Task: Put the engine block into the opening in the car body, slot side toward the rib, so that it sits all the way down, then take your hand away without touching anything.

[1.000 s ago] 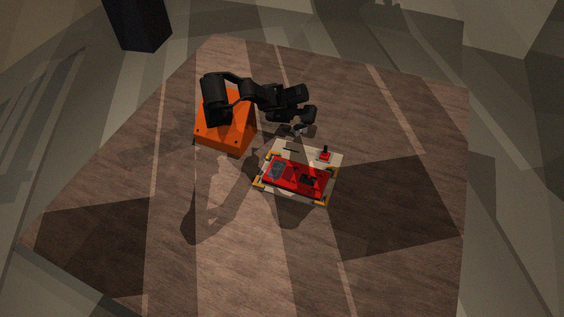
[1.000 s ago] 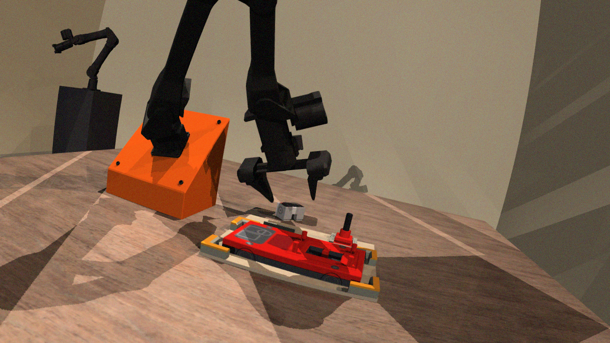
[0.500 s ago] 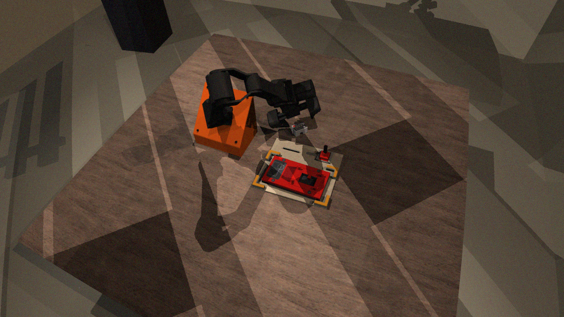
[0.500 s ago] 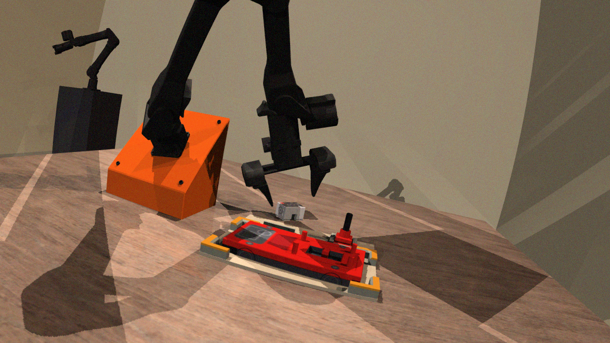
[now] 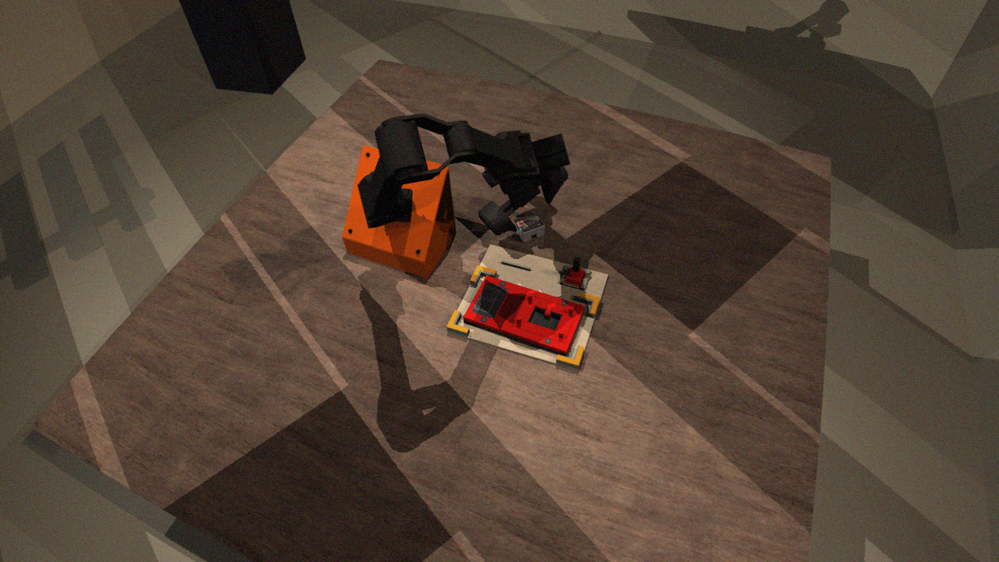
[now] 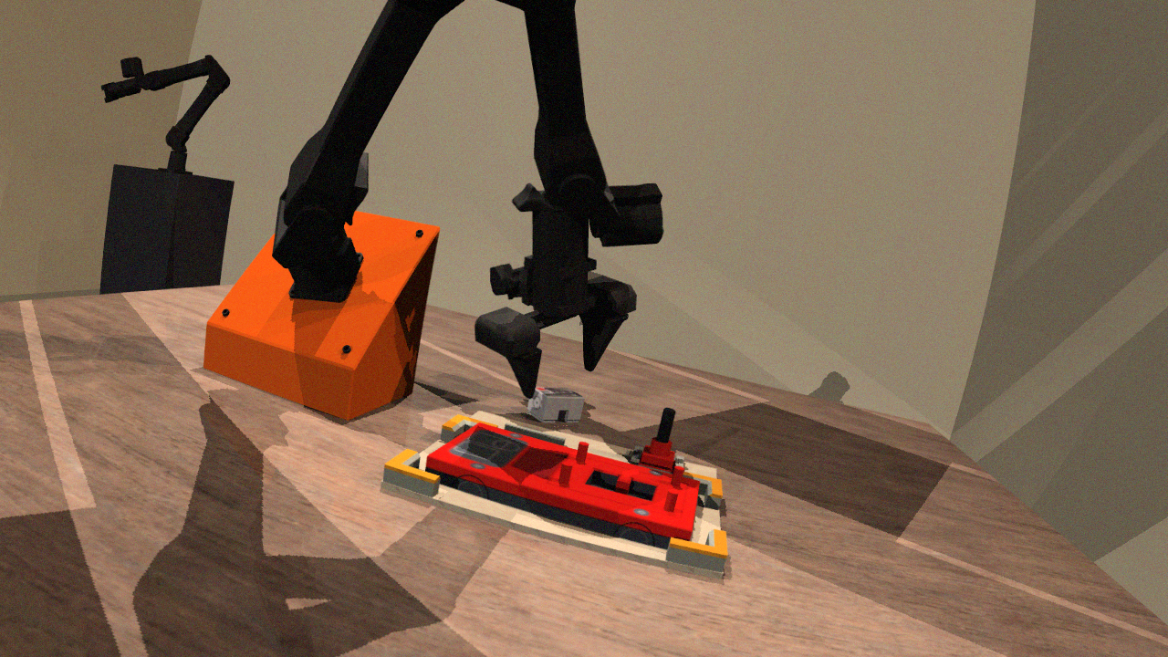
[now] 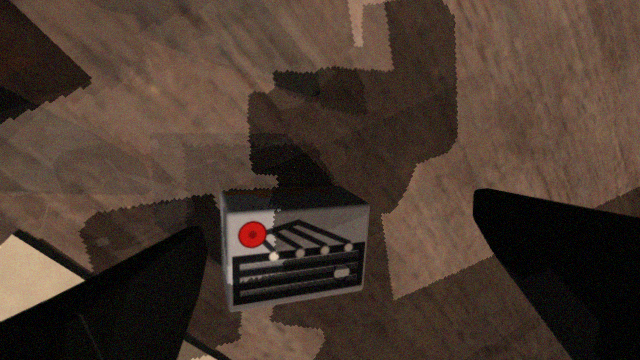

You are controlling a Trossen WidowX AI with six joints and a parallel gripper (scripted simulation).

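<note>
The engine block is 20 mm to the right of my gripper tip and 20 mm below it. Round my gripper tip: black peg 120 mm to the right, 120 mm ahead.
</note>
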